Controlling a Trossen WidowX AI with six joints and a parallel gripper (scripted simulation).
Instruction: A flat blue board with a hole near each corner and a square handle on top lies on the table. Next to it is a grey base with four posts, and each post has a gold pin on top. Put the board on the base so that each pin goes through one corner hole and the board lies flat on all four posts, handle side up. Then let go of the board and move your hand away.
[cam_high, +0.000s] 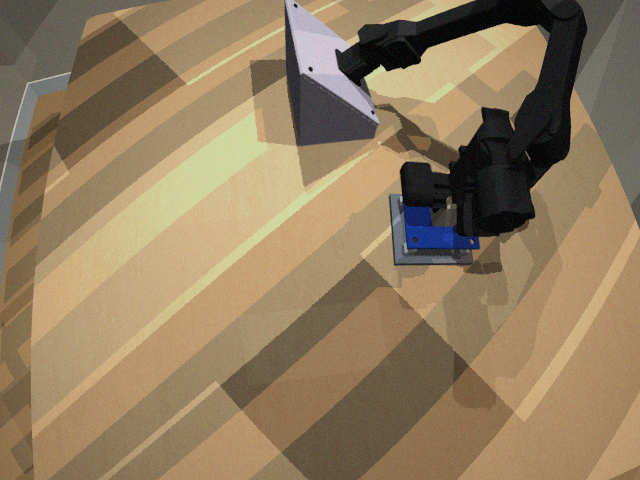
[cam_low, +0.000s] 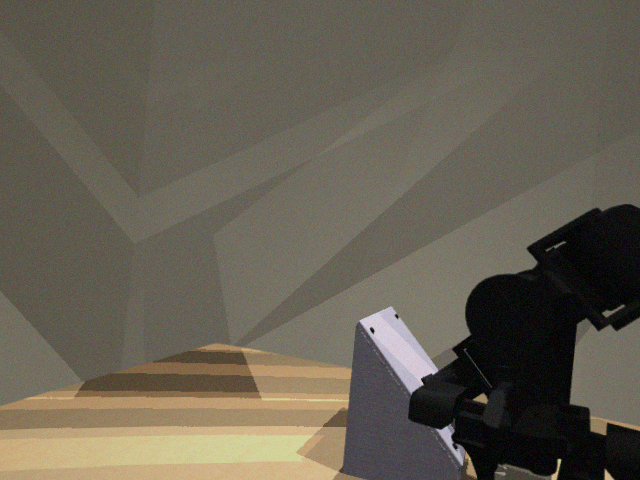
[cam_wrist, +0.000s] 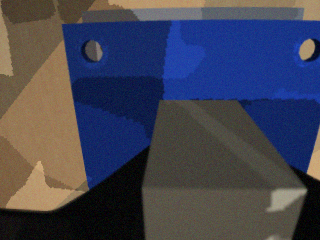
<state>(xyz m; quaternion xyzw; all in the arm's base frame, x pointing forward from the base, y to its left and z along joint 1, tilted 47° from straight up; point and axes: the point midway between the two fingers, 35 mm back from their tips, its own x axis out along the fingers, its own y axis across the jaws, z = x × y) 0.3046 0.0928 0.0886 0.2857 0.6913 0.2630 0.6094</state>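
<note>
The grey base is 80 mm below my gripper tip. The rest, counted from my gripper tip: flat blue board (right at my gripper tip).
</note>
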